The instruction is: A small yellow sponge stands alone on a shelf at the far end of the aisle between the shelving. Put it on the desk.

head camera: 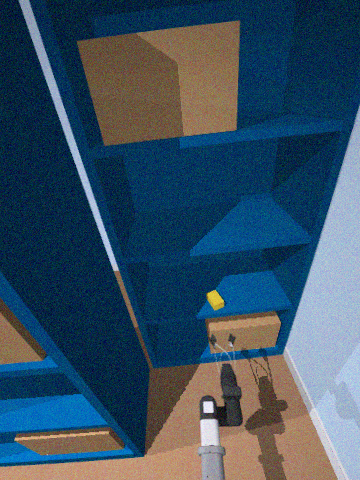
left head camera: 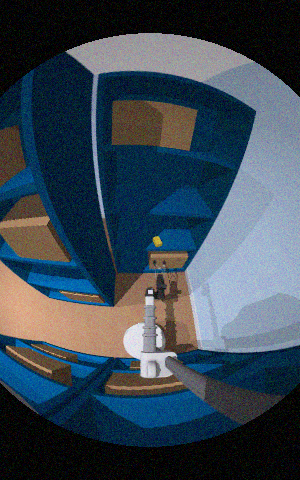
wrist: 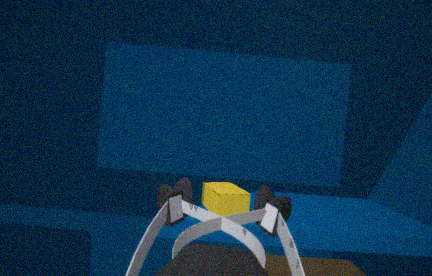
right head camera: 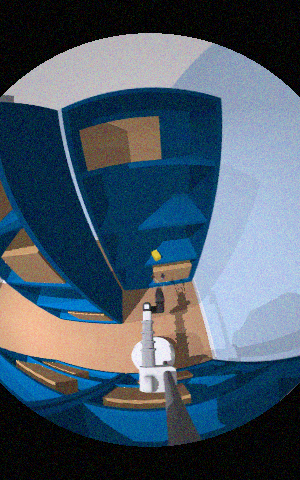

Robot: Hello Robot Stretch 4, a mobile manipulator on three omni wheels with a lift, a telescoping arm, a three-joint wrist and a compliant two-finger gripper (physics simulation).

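Frame: origin at the robot's base, x back, y right, z up, level; metres.
Where they show: gripper, fingertip midpoint: (head camera: 221, 334) (left head camera: 158, 259) (wrist: 223, 196) (right head camera: 157, 273).
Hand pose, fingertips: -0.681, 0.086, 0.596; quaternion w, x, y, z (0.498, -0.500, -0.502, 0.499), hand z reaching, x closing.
Observation:
Things, the pixels of their centre, and the offset from my fingertips, as dx, dy, dz. Level surfaces: height alone.
- small yellow sponge, body centre: (wrist: 224, 198) (head camera: 215, 299) (right head camera: 155, 254) (left head camera: 156, 241) -0.263, +0.000, -0.067
- low blue shelf, its level: dz -0.090
- flat brown box, body centre: (head camera: 238, 320) (right head camera: 169, 265) (left head camera: 166, 253) -0.361, +0.172, -0.412
- large box, body centre: (head camera: 165, 91) (left head camera: 151, 123) (right head camera: 122, 141) -0.338, -0.156, +0.960
The small yellow sponge (head camera: 215, 300) (left head camera: 157, 241) (right head camera: 156, 255) (wrist: 226, 199) stands on a low blue shelf (head camera: 255, 294) (left head camera: 175, 240) (right head camera: 177, 250) (wrist: 320, 220) of the far unit, near the shelf's front edge. My gripper (head camera: 222, 339) (left head camera: 159, 263) (wrist: 223, 196) is open, with nothing between its fingers. It is in front of the shelf; in the wrist view the sponge shows between and beyond the two fingertips. In the right head view the fingers are hard to make out. The desk does not show in these views.
A flat brown box (head camera: 245, 334) (left head camera: 168, 260) (right head camera: 172, 271) lies on the bottom shelf below the sponge. A large box (head camera: 165, 85) stands higher up. A tall blue side panel (head camera: 65, 250) is on the left, a pale wall (head camera: 330, 280) on the right.

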